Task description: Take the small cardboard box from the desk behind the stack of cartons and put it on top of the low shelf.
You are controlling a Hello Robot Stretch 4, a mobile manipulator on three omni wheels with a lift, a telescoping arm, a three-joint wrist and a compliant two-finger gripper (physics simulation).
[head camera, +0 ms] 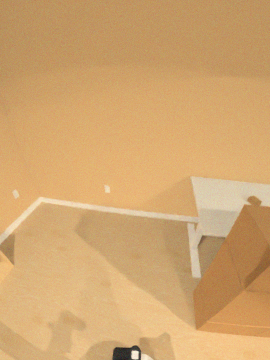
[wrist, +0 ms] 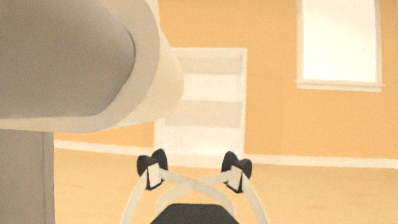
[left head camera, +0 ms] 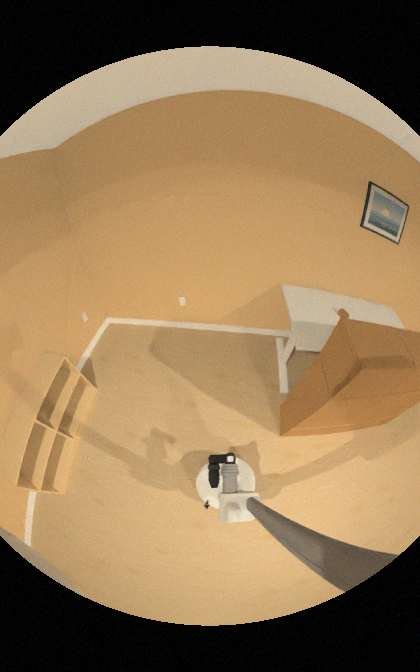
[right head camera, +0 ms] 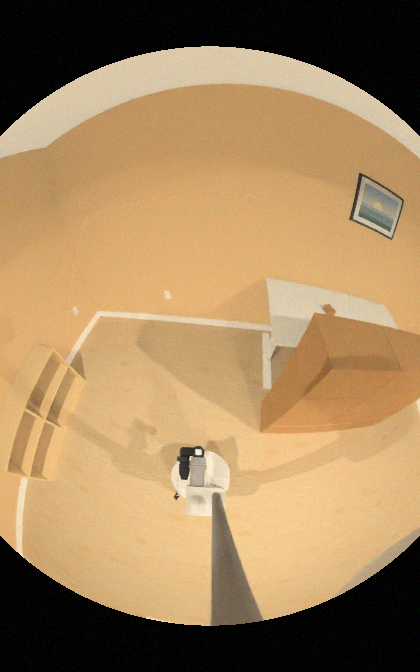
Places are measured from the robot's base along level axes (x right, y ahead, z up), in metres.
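Where they show: gripper, between the fingertips: (wrist: 194,163).
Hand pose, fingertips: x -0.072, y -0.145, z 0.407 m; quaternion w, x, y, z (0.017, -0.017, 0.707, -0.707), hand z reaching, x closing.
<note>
After its pixels a point has its place.
The small cardboard box (head camera: 254,200) @(y 1.071, x 0.970, z 0.739 m) (left head camera: 343,313) (right head camera: 329,309) lies on the white desk (head camera: 220,192) @(y 1.238, x 0.744, z 0.692 m) (left head camera: 310,305) (right head camera: 295,297), partly hidden in the head and left head camera views by the stack of brown cartons (head camera: 225,280) @(y 0.467, x 0.484, z 0.649 m) (left head camera: 345,370) (right head camera: 325,370) in front of it. The low shelf (left head camera: 48,425) (right head camera: 40,419) is light wood with open compartments and stands at the left in both side head camera views. My gripper (wrist: 194,163) @(y -0.145, x -0.072, z 0.407 m) is open and empty in the wrist view, its two black fingertips apart. It is far from the box, beside my own base.
A white bookcase (wrist: 245,100) @(y -1.814, x -0.425, z 0.575 m) stands against the far wall in the wrist view, left of a window (wrist: 340,42) @(y -2.022, x -1.423, z 1.216 m). A picture (left head camera: 385,213) (right head camera: 377,206) hangs on the wall above the desk. The desk's white leg (head camera: 194,250) stands left of the cartons.
</note>
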